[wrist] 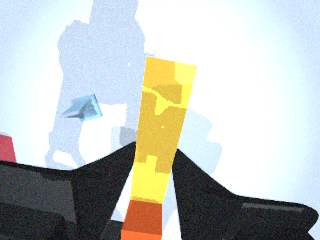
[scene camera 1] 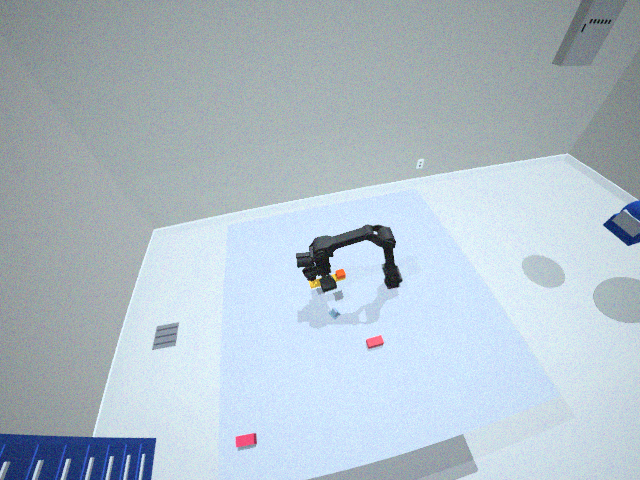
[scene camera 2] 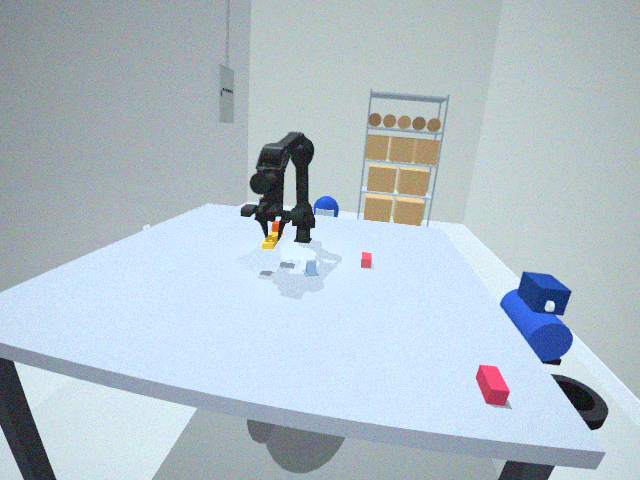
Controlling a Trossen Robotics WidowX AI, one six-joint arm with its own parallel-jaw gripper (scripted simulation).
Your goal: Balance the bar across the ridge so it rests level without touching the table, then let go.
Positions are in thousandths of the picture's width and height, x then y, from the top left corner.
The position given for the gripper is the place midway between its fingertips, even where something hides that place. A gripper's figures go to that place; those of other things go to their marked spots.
Labels:
The gripper (scene camera 2: 426,499) is 0.99 m from the lens. A red block (scene camera 2: 770,803) is 0.66 m from the lens.

